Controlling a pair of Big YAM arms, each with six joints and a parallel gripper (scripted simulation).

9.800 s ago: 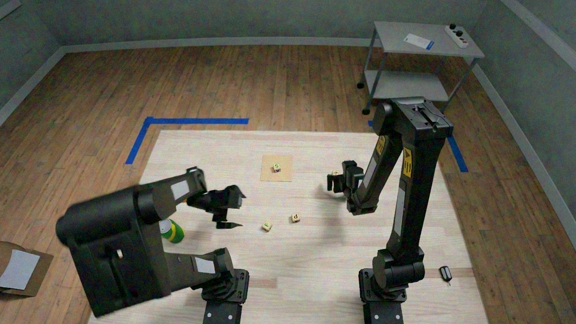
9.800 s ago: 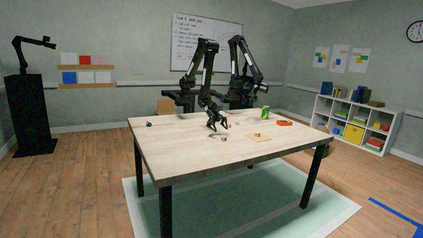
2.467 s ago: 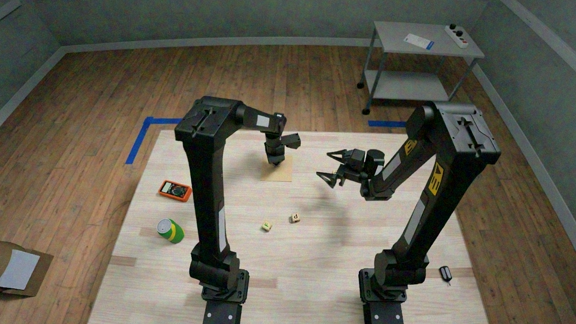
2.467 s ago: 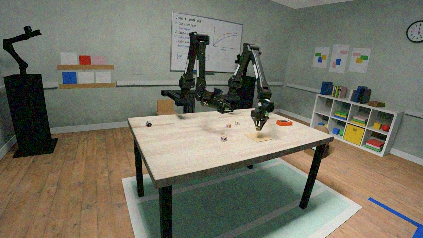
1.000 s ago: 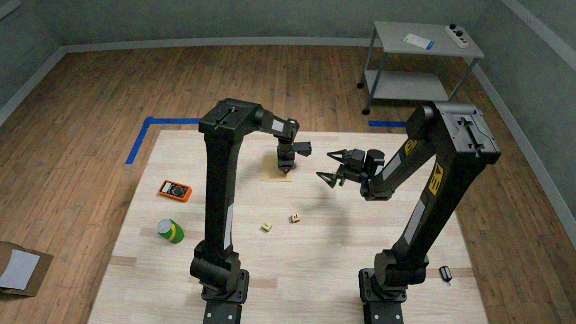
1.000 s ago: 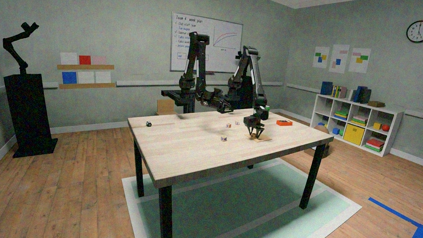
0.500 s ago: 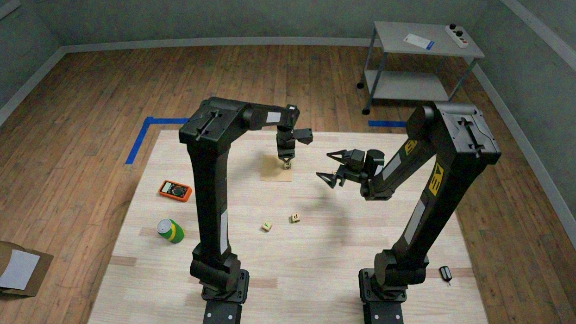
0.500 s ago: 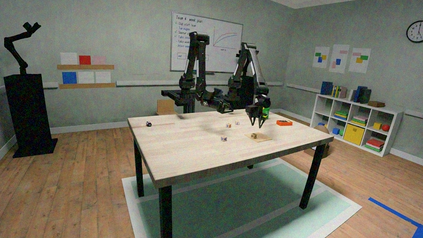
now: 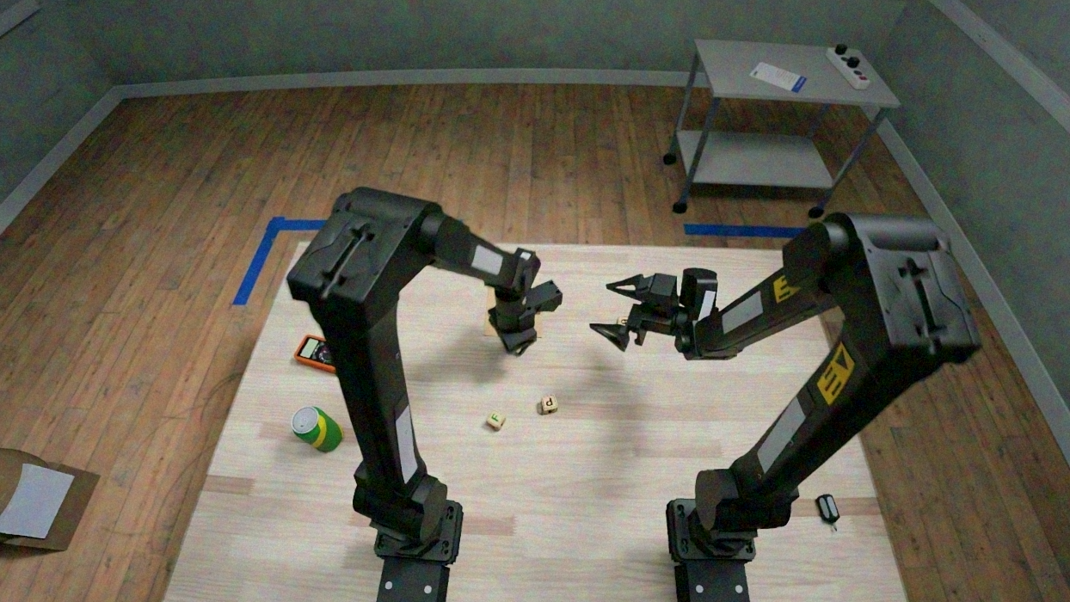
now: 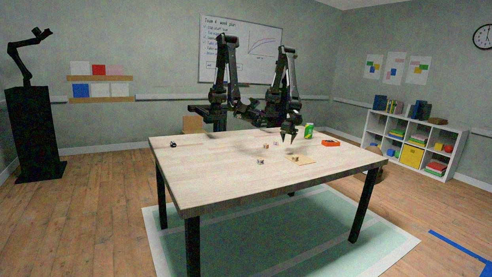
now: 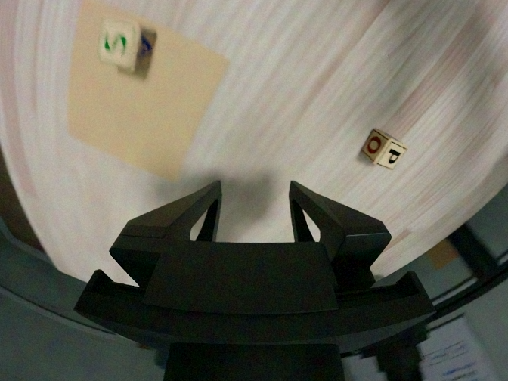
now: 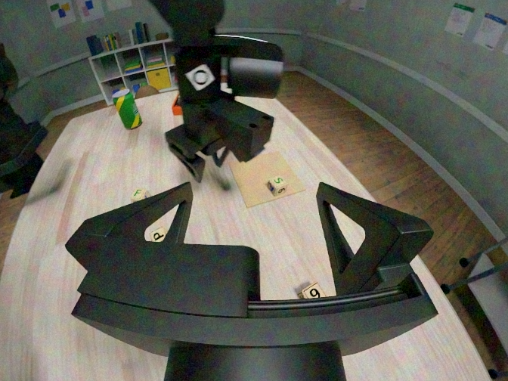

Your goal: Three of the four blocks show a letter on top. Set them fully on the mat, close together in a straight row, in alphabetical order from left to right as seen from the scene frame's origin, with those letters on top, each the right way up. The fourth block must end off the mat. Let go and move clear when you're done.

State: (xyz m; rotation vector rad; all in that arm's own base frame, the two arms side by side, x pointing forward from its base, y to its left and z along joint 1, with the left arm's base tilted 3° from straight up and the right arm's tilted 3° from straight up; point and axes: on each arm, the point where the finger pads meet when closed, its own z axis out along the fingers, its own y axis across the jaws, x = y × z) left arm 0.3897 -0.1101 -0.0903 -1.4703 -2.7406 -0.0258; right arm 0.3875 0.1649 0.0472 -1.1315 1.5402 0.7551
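My left gripper is now 15 cm past the F block, 6 cm above it and 3 cm to the right of it. The rest, counted from my left hand: P block 11 cm behind, 8 cm to the right, 6 cm below; S block 13 cm ahead, 5 cm below, 4 cm to the right; tan mat 13 cm ahead, 7 cm below.
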